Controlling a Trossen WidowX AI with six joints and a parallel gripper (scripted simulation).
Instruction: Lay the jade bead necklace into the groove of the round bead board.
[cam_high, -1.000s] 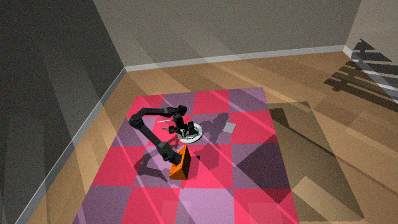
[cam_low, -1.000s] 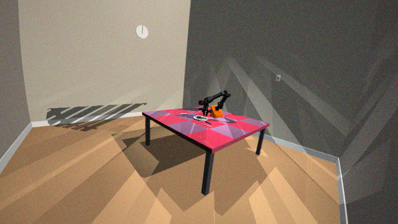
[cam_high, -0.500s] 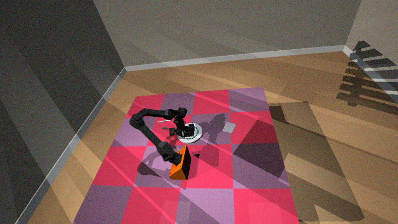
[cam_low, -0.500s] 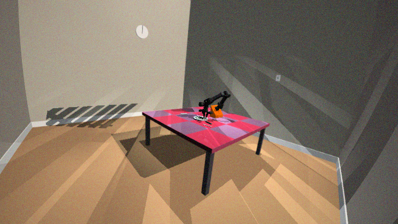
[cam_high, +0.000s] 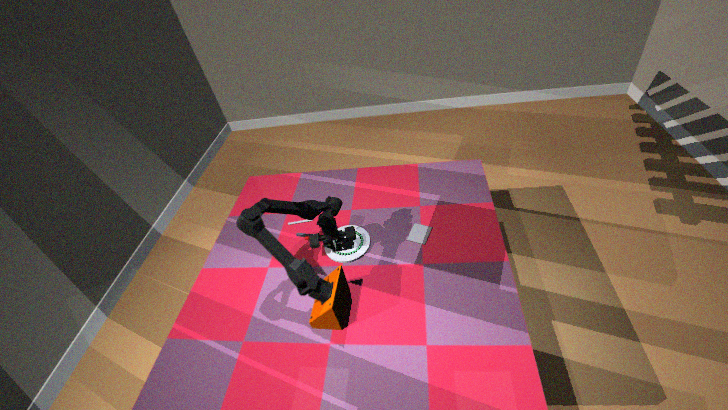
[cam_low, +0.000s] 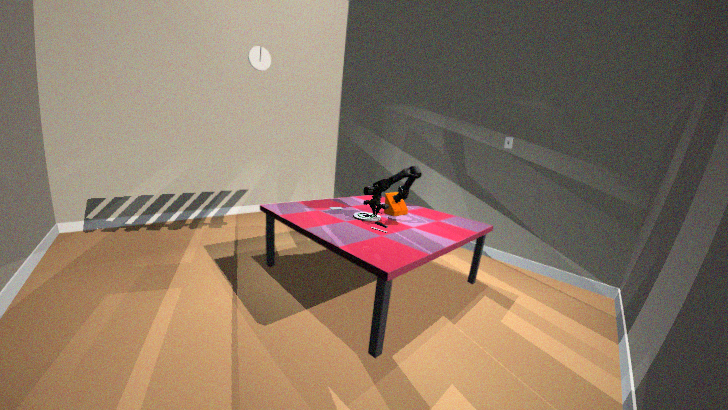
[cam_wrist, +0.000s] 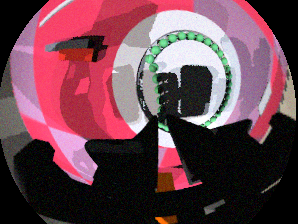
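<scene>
Right now the round white bead board is 4 cm ahead of my gripper tip, 4 cm to the right of it and 1 cm below it. From my gripper tip the other things lie so: red-handled tool: 9 cm ahead, 14 cm to the left, 1 cm below; flat grey pad: 8 cm ahead, 35 cm to the right, 1 cm below; thin white rod: 19 cm ahead, 21 cm to the left, 1 cm below.
</scene>
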